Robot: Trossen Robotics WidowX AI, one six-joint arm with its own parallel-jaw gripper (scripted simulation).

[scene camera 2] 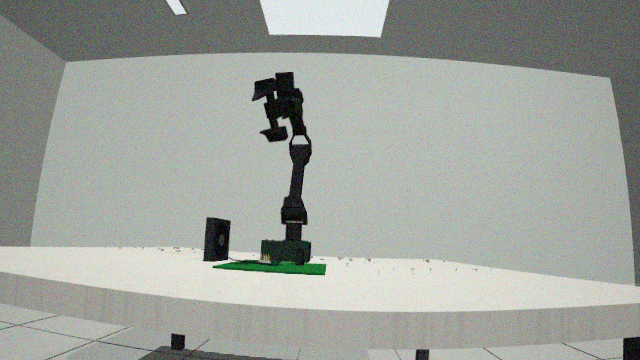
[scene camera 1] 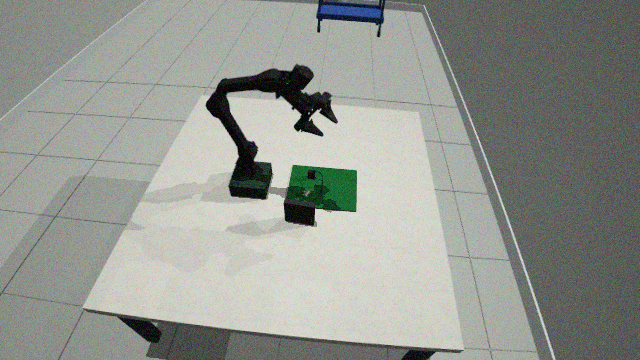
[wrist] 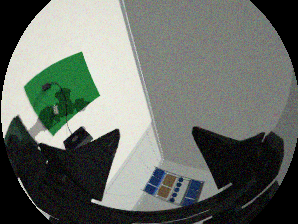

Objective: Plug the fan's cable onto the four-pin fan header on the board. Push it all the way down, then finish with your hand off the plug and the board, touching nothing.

Observation:
My gripper (scene camera 2: 257,116) is open and holds nothing. Also in view: a green board (wrist: 72,73).
My gripper also shows in scene camera 1 (scene camera 1: 330,129) and in the wrist view (wrist: 157,132).

